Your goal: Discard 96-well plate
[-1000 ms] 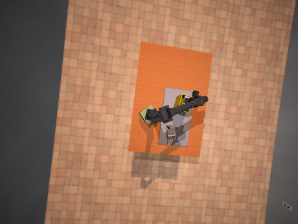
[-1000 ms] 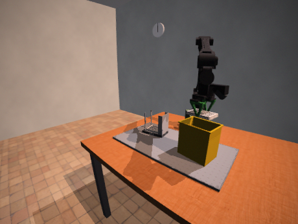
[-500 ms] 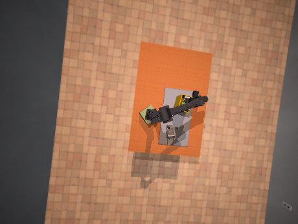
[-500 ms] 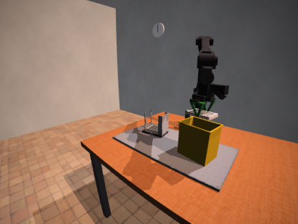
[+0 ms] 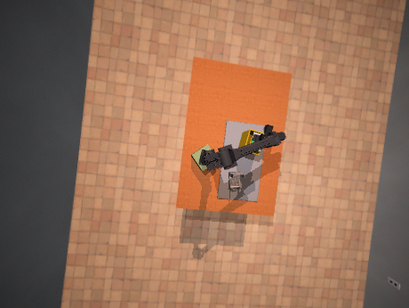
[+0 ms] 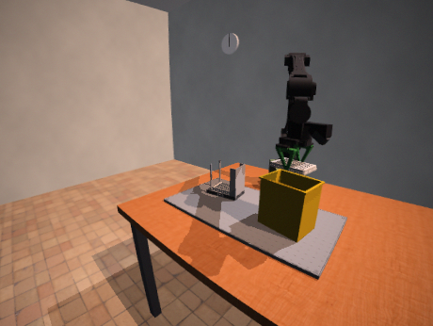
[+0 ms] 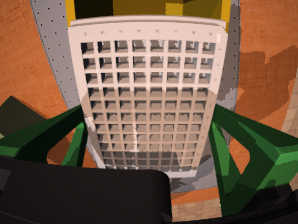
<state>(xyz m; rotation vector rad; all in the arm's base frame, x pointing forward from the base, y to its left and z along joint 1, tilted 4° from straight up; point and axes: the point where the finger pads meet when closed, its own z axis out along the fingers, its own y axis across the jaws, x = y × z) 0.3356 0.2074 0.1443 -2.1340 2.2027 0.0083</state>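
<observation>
Now: hand 14 cm above the yellow plastics bin W1.
</observation>
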